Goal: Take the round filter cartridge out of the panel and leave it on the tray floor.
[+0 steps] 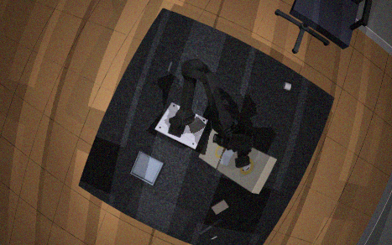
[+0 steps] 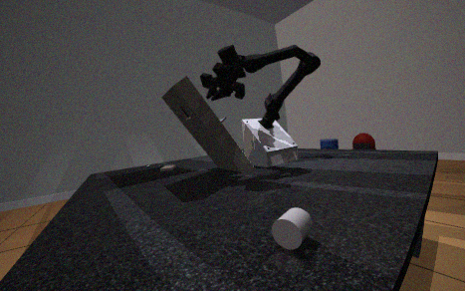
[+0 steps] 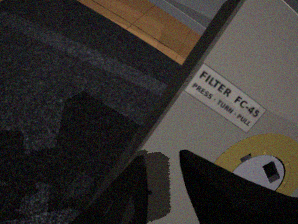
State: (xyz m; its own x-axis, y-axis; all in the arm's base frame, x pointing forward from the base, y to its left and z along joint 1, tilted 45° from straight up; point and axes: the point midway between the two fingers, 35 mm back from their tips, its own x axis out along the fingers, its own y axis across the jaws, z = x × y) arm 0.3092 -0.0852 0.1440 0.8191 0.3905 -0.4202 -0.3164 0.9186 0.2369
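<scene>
The round filter cartridge is 3 cm ahead of my gripper tip, 8 cm to the right of it and 1 cm below it. From my gripper tip the other things lie so: small pale block (4 cm ahead, 40 cm to the right, 28 cm below); grey square tray (45 cm behind, 31 cm to the right, 28 cm below).
</scene>
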